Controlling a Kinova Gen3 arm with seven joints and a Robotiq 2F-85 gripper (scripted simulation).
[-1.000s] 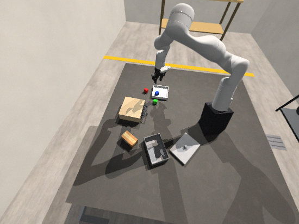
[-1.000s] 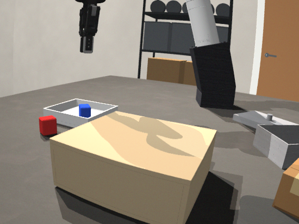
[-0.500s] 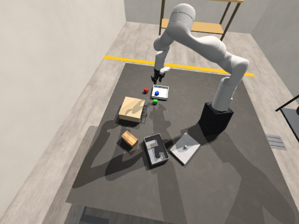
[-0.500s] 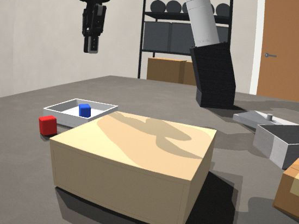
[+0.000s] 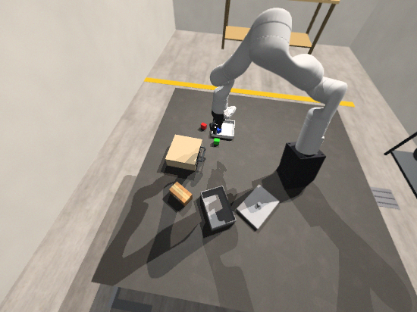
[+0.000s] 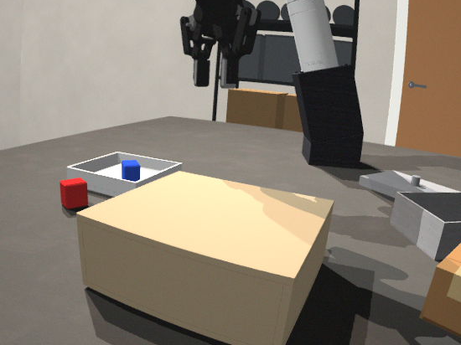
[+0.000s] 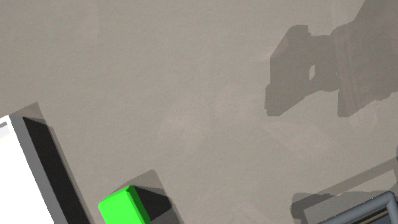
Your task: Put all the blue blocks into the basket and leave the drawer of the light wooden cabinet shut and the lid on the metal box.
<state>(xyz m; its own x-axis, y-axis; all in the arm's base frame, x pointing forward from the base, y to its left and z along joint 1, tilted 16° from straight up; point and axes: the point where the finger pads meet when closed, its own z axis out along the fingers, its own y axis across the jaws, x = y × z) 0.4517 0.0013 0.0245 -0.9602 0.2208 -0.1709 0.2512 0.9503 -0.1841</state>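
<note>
My gripper is now 32 cm past the lid, 27 cm to the right of it and 17 cm above it. Also, from my hand: light wooden cabinet: 15 cm below, 15 cm ahead, 11 cm to the left; drawer: 15 cm below, 13 cm ahead, 11 cm to the left; basket: 17 cm to the right, 17 cm below, 1 cm behind.
</note>
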